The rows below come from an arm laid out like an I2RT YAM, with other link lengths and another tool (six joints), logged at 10 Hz.
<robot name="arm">
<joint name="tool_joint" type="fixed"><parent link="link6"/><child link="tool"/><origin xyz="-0.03 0.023 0.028" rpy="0 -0.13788 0.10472"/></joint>
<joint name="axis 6" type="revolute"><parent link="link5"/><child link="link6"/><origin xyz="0.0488 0 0.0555" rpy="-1.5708 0 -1.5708"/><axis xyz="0 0 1"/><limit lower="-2.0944" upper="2.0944"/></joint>
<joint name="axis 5" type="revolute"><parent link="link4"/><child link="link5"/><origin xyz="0.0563 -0.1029 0.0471" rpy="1.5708 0 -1.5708"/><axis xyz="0 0 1"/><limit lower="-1.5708" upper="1.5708"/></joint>
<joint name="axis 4" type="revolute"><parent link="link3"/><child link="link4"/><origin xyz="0.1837 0.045 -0.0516" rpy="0 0 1.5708"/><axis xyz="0 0 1"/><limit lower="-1.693" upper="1.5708"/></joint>
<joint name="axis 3" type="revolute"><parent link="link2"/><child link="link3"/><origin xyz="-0.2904 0 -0.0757" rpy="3.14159 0 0"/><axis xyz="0 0 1"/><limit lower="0" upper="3.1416"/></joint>
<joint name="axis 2" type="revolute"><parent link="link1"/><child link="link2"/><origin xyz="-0.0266 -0.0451 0.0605" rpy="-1.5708 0 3.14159"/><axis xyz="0 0 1"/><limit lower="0" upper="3.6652"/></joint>
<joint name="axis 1" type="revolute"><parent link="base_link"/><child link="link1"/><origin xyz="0 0 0.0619" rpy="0 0 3.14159"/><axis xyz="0 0 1"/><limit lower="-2.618" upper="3.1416"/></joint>
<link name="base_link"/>
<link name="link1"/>
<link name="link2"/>
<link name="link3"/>
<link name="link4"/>
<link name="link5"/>
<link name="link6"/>
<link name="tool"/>
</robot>
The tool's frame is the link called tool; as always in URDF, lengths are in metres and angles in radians.
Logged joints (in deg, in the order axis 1, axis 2, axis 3, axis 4, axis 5, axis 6), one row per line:
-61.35, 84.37, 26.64, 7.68, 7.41, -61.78
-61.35, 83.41, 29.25, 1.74, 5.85, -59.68
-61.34, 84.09, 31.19, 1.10, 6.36, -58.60
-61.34, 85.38, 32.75, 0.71, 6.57, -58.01
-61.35, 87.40, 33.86, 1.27, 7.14, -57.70
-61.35, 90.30, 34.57, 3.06, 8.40, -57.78
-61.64, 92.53, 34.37, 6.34, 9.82, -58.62
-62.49, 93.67, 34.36, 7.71, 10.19, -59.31
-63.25, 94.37, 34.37, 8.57, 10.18, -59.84
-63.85, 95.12, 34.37, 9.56, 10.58, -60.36
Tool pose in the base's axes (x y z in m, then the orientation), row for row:
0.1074, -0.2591, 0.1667, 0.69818, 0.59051, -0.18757, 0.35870
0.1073, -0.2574, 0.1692, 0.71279, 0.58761, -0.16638, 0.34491
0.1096, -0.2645, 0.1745, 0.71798, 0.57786, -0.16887, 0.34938
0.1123, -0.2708, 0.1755, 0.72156, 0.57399, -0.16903, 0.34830
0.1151, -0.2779, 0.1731, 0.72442, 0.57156, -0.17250, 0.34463
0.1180, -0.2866, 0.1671, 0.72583, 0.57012, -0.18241, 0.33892
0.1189, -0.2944, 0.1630, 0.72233, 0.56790, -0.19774, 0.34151
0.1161, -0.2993, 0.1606, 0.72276, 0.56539, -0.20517, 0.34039
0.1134, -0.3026, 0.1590, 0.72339, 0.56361, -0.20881, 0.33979
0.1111, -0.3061, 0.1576, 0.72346, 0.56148, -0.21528, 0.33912
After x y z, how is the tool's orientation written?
As a quaternion, x y z w.
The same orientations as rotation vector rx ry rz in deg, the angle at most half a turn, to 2 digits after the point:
103.19, 87.27, -27.72
106.05, 87.42, -24.75
106.59, 85.79, -25.07
107.18, 85.26, -25.11
107.79, 85.05, -25.67
108.30, 85.07, -27.22
107.64, 84.63, -29.47
107.76, 84.30, -30.59
107.89, 84.06, -31.14
107.94, 83.77, -32.12

